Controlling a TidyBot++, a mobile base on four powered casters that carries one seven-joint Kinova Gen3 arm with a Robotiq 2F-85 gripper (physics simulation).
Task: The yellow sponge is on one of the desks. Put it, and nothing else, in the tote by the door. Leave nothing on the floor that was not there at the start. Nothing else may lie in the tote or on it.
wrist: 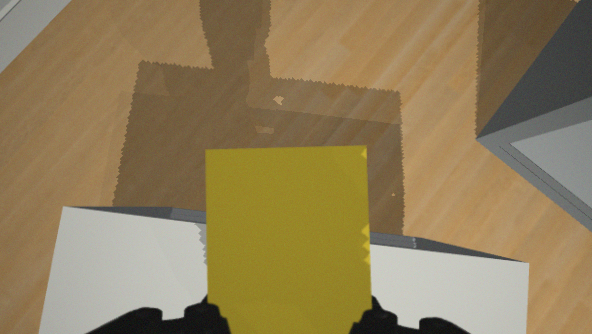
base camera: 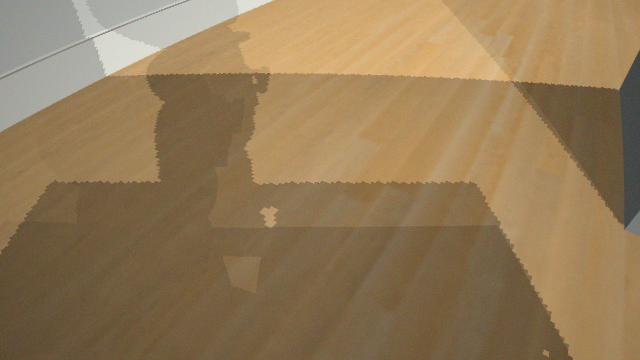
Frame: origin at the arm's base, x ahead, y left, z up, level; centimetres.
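Where they show: gripper, fingertip midpoint: (wrist: pixel 291 300).
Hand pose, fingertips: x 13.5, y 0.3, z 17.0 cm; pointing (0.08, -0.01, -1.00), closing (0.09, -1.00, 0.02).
Observation:
Each offset is from my fingertips to the top centre of the thing. "pt": to the spot under its first point. Level surfaces: height alone.
The yellow sponge {dy +0.3, dx +2.0, dz +4.3 cm} (wrist: pixel 288 225) is held between the two black fingertips of my gripper (wrist: pixel 291 300) in the wrist view, above the robot's white base and the floor in front of it. My gripper is shut on it. The gripper and the sponge do not show in the base camera view, where a shadow of the robot and arm lies on the floor. The tote by the door cannot be made out in either view.
A dark grey piece of furniture with a lighter grey inner panel {pt dy -48.4, dx +38.5, dz -54.1 cm} (base camera: pixel 631 150) (wrist: pixel 540 75) stands at the right. A pale wall (base camera: pixel 50 65) (wrist: pixel 30 30) runs along the upper left. The wooden floor {dz -56.7 cm} (base camera: pixel 350 125) (wrist: pixel 320 40) carries shadows.

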